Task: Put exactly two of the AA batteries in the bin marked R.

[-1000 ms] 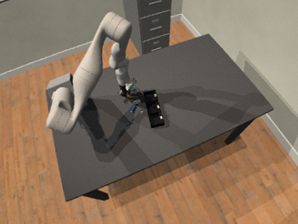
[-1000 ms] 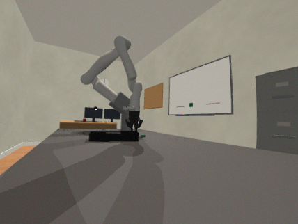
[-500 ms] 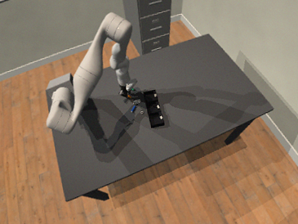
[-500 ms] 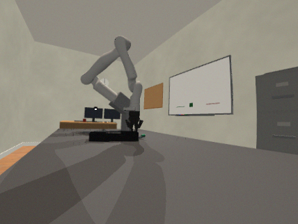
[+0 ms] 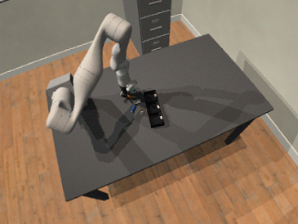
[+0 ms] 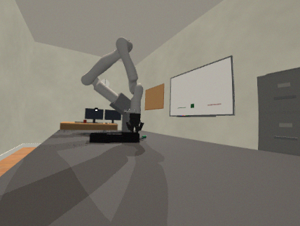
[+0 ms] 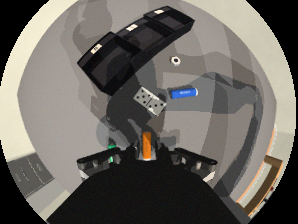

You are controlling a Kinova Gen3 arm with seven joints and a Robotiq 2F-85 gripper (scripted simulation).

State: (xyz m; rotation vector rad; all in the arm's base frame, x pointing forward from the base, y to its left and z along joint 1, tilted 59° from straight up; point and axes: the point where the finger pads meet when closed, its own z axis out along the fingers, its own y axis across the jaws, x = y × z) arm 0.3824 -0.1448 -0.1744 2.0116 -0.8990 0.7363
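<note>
My gripper is now 16 cm to the left of the black bin and 13 cm short of it. Also, from my hand: orange AA battery 2 cm below; white block 6 cm to the right, 4 cm ahead, 2 cm below; green AA battery 6 cm to the left, 4 cm ahead, 2 cm below.
</note>
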